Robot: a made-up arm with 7 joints.
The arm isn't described. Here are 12 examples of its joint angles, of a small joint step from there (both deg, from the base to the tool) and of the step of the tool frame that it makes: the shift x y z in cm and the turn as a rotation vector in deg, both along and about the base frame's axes.
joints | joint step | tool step
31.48 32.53 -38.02 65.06 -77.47 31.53 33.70 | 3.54 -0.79 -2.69 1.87 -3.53 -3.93 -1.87 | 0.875 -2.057 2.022 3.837 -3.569 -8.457
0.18 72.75 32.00 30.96 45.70 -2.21 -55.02 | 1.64 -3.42 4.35 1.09 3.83 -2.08 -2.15 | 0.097 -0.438 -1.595 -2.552 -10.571 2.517
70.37 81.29 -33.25 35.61 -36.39 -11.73 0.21 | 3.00 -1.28 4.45 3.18 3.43 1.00 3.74 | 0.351 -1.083 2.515 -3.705 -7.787 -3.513
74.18 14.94 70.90 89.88 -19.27 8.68 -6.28 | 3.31 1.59 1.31 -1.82 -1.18 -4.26 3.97 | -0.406 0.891 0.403 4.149 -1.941 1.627
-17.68 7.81 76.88 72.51 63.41 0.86 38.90 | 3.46 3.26 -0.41 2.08 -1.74 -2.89 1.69 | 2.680 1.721 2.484 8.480 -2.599 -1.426
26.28 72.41 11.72 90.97 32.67 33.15 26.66 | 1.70 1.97 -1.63 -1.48 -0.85 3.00 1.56 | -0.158 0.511 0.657 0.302 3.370 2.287
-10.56 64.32 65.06 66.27 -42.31 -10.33 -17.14 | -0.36 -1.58 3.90 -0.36 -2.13 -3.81 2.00 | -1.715 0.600 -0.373 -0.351 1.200 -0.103
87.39 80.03 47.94 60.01 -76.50 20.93 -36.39 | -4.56 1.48 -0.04 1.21 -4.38 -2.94 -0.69 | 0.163 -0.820 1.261 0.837 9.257 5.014
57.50 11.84 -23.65 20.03 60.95 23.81 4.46 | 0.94 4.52 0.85 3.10 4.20 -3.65 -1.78 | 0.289 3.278 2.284 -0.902 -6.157 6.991
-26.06 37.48 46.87 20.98 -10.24 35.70 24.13 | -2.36 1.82 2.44 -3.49 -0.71 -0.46 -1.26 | -2.488 0.690 1.277 1.855 3.778 2.294
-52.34 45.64 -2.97 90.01 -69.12 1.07 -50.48 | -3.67 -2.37 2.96 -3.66 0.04 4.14 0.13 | -2.711 1.446 -0.641 5.648 2.666 6.735
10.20 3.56 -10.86 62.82 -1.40 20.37 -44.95 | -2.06 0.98 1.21 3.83 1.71 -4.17 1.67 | -0.480 0.885 0.533 -3.100 -5.343 -0.330
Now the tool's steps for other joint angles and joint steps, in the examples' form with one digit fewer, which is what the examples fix.
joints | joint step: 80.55 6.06 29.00 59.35 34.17 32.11 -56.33 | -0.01 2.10 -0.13 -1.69 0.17 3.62 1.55
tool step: 0.02 1.22 -0.34 1.58 2.52 -2.30
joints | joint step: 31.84 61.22 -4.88 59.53 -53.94 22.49 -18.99 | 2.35 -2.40 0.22 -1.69 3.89 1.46 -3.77
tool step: 0.56 -0.17 -0.22 -3.42 -6.11 0.21
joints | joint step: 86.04 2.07 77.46 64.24 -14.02 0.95 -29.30 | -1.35 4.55 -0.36 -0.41 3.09 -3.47 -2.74
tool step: -1.81 2.50 -0.54 -1.91 -1.56 7.78
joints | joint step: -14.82 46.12 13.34 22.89 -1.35 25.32 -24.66 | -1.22 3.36 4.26 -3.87 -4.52 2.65 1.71
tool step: -1.85 2.40 2.45 2.91 5.32 4.29
